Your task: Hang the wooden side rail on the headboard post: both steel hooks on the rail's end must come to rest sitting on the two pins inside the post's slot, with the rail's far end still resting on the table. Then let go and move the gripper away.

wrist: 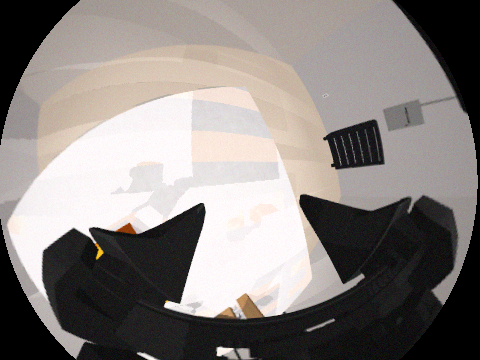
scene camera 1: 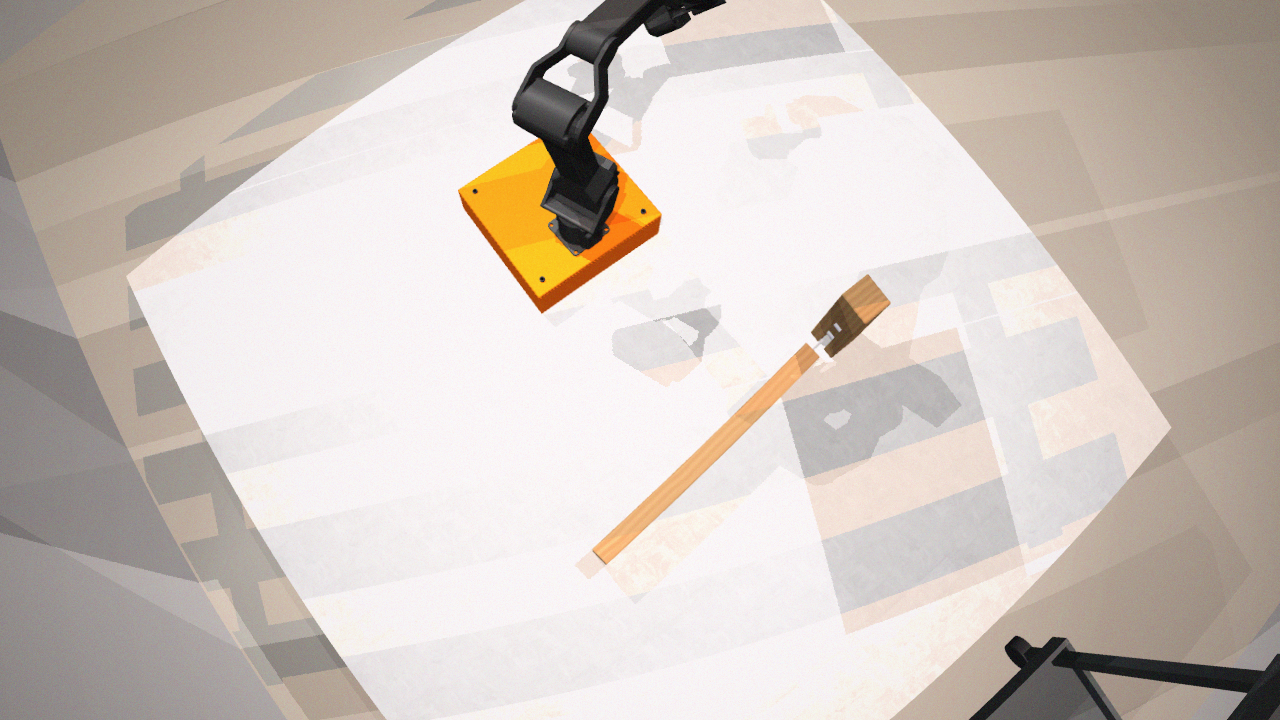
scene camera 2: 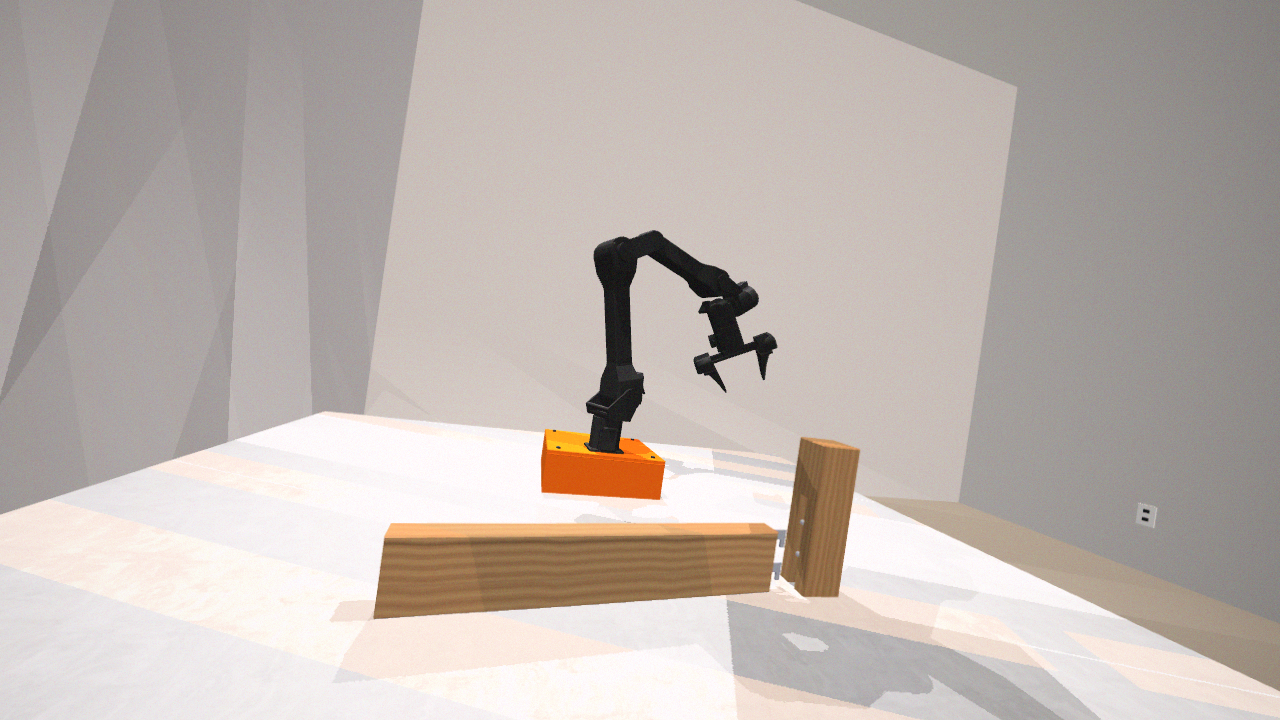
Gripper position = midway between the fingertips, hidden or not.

My gripper point(scene camera 2: 744, 385) is open, with nothing in its grasp. I also see a wooden side rail point(scene camera 2: 427, 568) and a headboard post point(scene camera 2: 826, 470).
The wooden side rail is seen too in scene camera 1 point(scene camera 1: 739, 423). My gripper also shows in the wrist view point(wrist: 253, 204). The headboard post is seen too in scene camera 1 point(scene camera 1: 859, 306).
